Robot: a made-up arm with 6 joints. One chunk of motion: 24 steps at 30 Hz.
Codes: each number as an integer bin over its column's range. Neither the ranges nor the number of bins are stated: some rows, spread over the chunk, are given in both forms.
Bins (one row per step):
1: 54 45 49 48 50 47
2: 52 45 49 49 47 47
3: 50 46 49 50 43 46
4: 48 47 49 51 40 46
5: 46 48 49 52 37 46
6: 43 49 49 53 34 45
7: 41 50 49 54 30 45
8: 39 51 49 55 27 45
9: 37 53 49 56 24 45
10: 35 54 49 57 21 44
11: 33 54 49 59 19 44
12: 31 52 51 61 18 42
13: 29 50 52 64 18 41
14: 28 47 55 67 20 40
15: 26 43 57 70 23 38
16: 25 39 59 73 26 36
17: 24 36 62 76 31 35
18: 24 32 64 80 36 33
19: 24 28 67 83 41 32
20: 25 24 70 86 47 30
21: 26 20 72 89 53 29
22: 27 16 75 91 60 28
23: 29 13 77 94 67 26
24: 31 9 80 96 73 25
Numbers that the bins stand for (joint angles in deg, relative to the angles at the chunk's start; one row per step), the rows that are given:
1: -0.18 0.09 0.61 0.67 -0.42 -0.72
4: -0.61 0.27 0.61 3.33 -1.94 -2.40
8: -1.24 0.64 0.61 6.89 -3.91 -4.09
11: -1.67 0.91 0.61 10.44 -5.12 -5.78
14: -2.02 0.27 5.33 17.56 -4.97 -12.53
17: -2.30 -0.73 10.85 25.56 -3.30 -20.96
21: -2.16 -2.18 18.73 37.11 0.03 -31.08
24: -1.81 -3.18 25.03 43.33 3.06 -37.83
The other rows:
2: -0.32 0.09 0.61 1.56 -0.88 -0.72
3: -0.46 0.18 0.61 2.44 -1.48 -2.40
5: -0.75 0.36 0.61 4.22 -2.39 -2.40
6: -0.96 0.45 0.61 5.11 -2.85 -4.09
7: -1.10 0.55 0.61 6.00 -3.45 -4.09
9: -1.38 0.82 0.61 7.78 -4.36 -4.09
10: -1.53 0.91 0.61 8.67 -4.82 -5.78
12: -1.81 0.73 2.18 12.22 -5.27 -9.15
13: -1.95 0.55 2.97 14.89 -5.27 -10.84
15: -2.16 -0.09 6.91 20.22 -4.52 -15.90
16: -2.23 -0.45 8.48 22.89 -4.06 -19.27
18: -2.30 -1.09 12.42 29.11 -2.55 -24.33
19: -2.30 -1.45 14.79 31.78 -1.79 -26.02
20: -2.23 -1.82 17.15 34.44 -0.88 -29.39
22: -2.09 -2.55 21.09 38.89 1.09 -32.77
23: -1.95 -2.82 22.67 41.56 2.15 -36.14

